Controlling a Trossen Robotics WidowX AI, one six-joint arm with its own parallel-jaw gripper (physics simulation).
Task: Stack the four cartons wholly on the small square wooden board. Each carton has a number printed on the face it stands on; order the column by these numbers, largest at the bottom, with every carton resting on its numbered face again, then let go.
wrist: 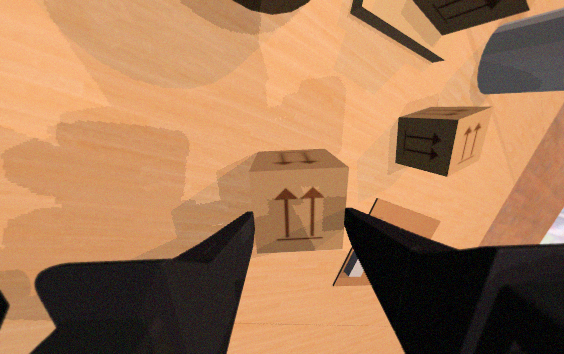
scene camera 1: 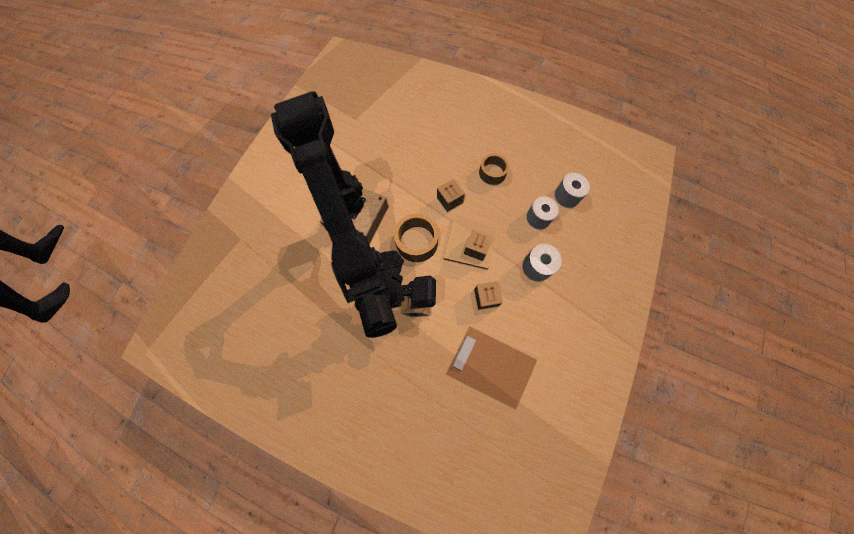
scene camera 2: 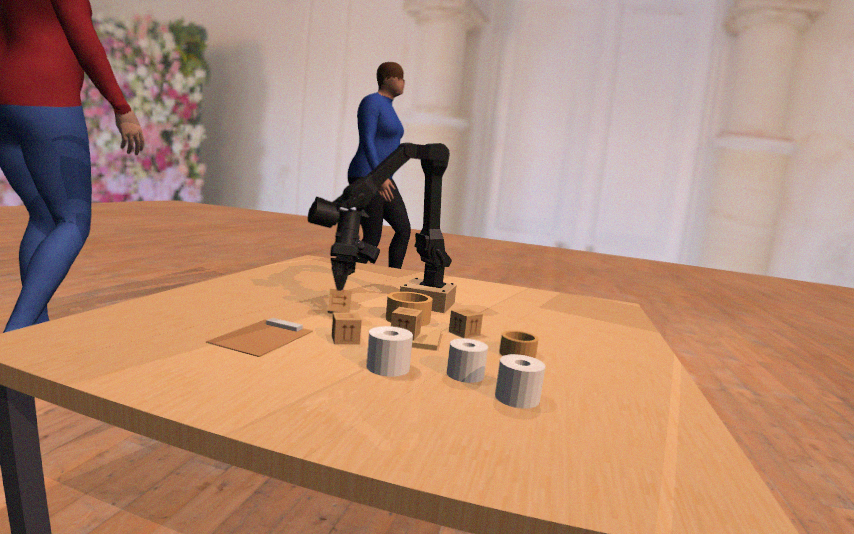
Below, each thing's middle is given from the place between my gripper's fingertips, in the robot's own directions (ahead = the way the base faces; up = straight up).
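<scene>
Small square board (wrist: 416, 32): from my hand, 22 cm to the left of it, 7 cm ahead of it, 5 cm below it.
</scene>
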